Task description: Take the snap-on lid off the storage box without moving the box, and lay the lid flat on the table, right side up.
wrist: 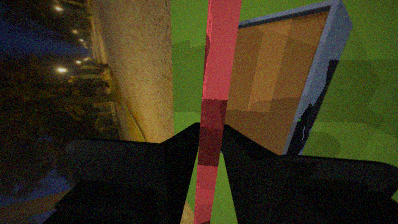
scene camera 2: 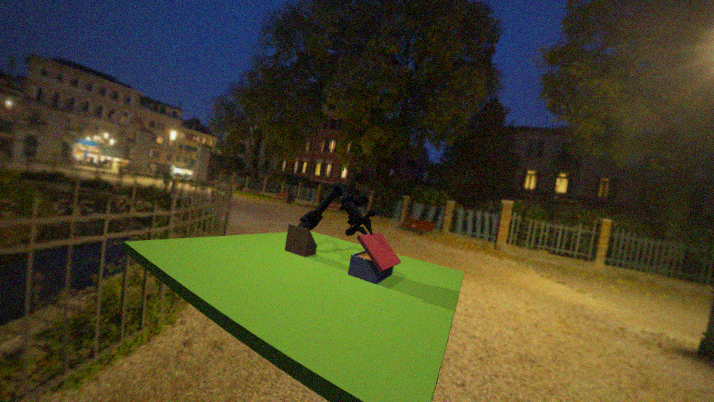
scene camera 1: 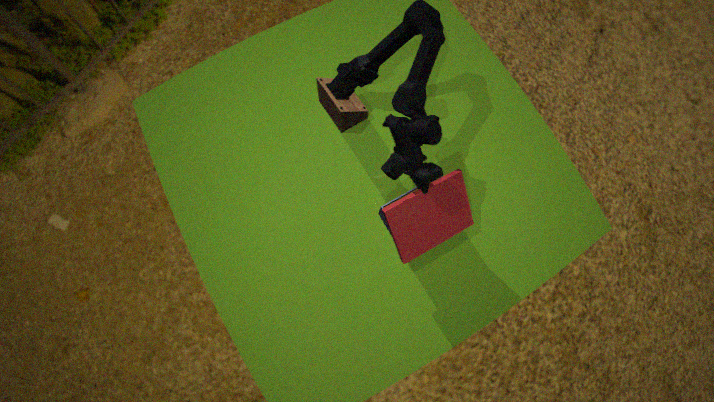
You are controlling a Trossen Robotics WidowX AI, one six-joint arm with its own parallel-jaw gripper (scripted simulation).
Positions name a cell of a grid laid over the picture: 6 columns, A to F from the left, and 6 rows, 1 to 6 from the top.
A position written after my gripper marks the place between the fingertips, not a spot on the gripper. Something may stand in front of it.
Note:
I see my gripper (scene camera 1: D3), a red lid (scene camera 1: D4) and a blue storage box (scene camera 2: D4).
The red lid also shows in scene camera 2 (scene camera 2: D4). My gripper also shows in the wrist view (wrist: D4).

